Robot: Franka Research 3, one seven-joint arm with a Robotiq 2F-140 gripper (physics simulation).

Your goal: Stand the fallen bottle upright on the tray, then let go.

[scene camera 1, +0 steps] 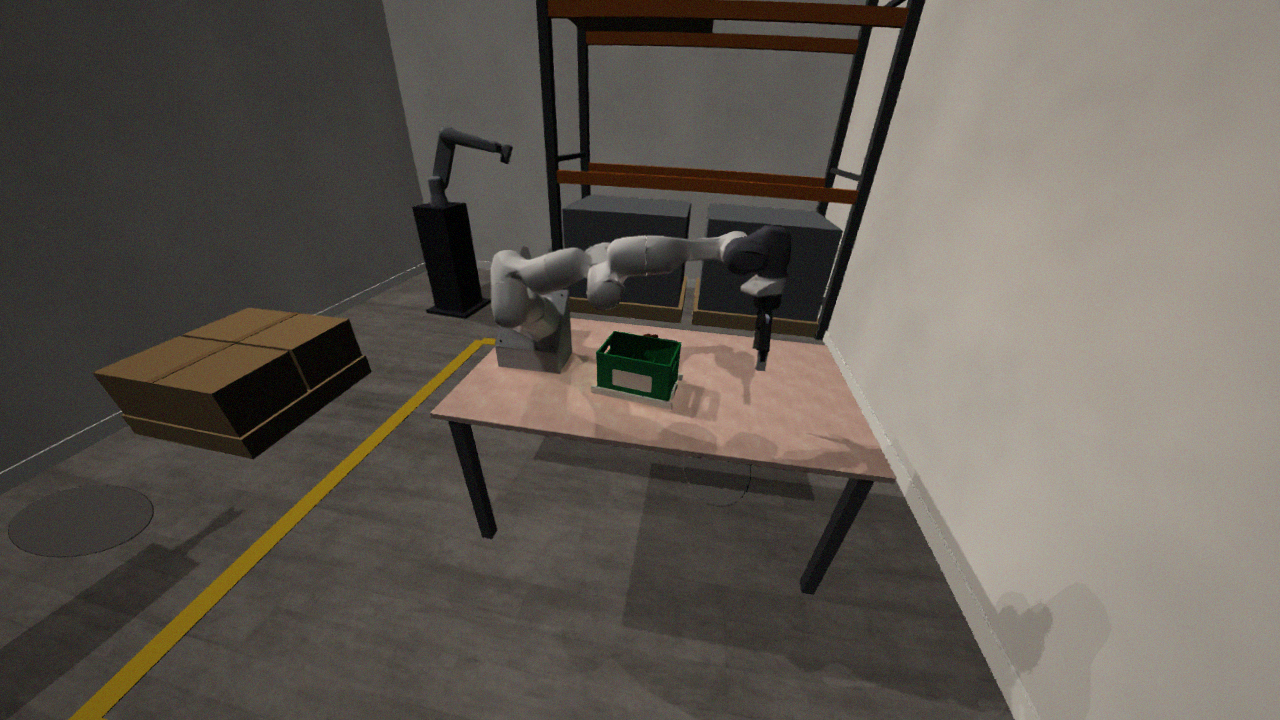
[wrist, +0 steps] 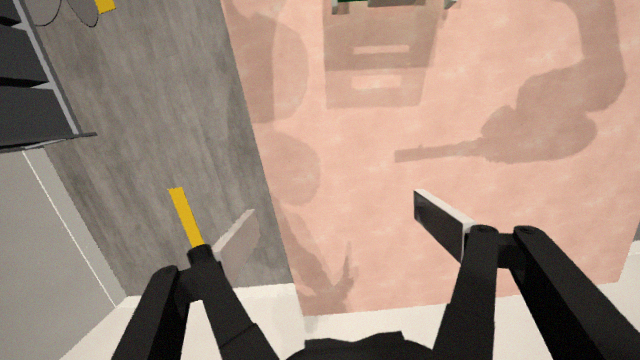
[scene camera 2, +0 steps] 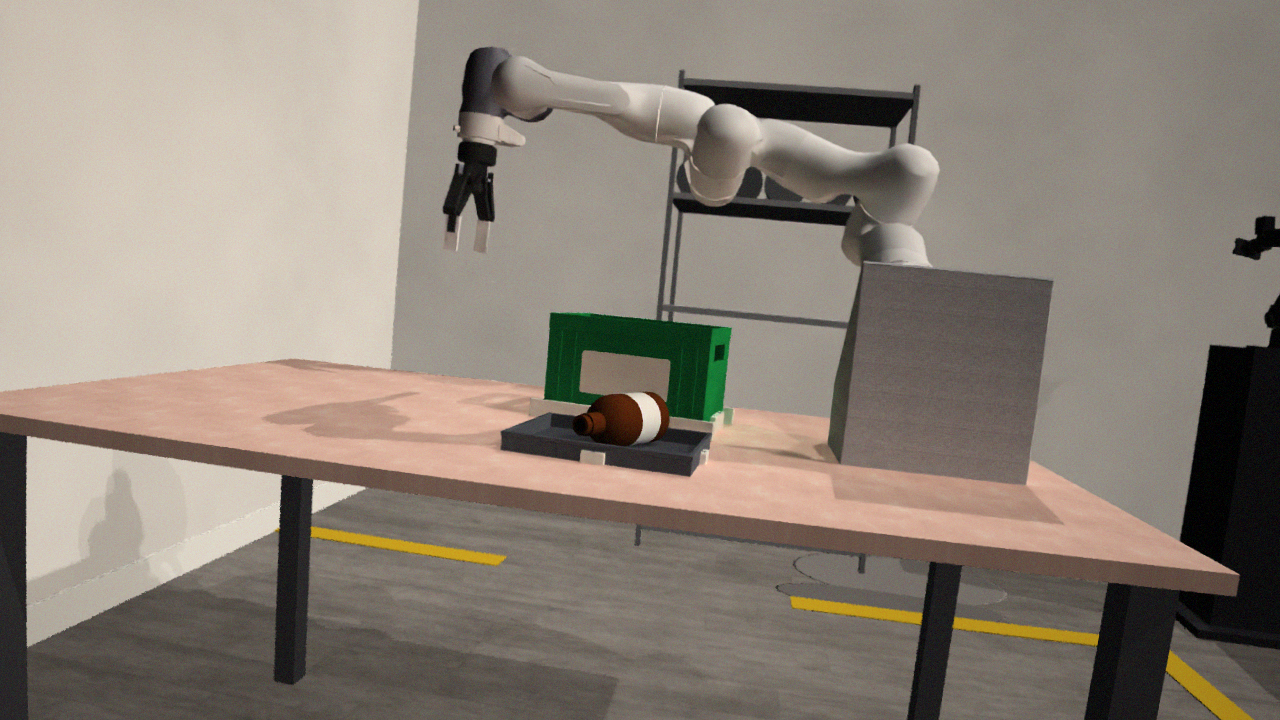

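Note:
A brown bottle point(scene camera 2: 626, 419) with a white label lies on its side on the dark tray point(scene camera 2: 640, 458) in the scene camera 2 view, its neck pointing left. In the scene camera 1 view the tray is hidden behind the crate, and the bottle cannot be made out clearly. My gripper point(scene camera 2: 466, 248) point(wrist: 334, 213) is open and empty. It points down, high above the table, well to the left of the bottle in the scene camera 2 view. The bottle does not show in the wrist view.
A green crate point(scene camera 1: 628, 374) point(scene camera 2: 572, 333) stands right beside the tray, on a pale base. The grey block point(scene camera 2: 948, 376) under the arm stands on the table point(scene camera 1: 537, 411) point(scene camera 2: 402, 465) point(wrist: 350, 175). A wall point(scene camera 1: 1074, 268) point(scene camera 2: 223, 179) runs along the table's end near the gripper.

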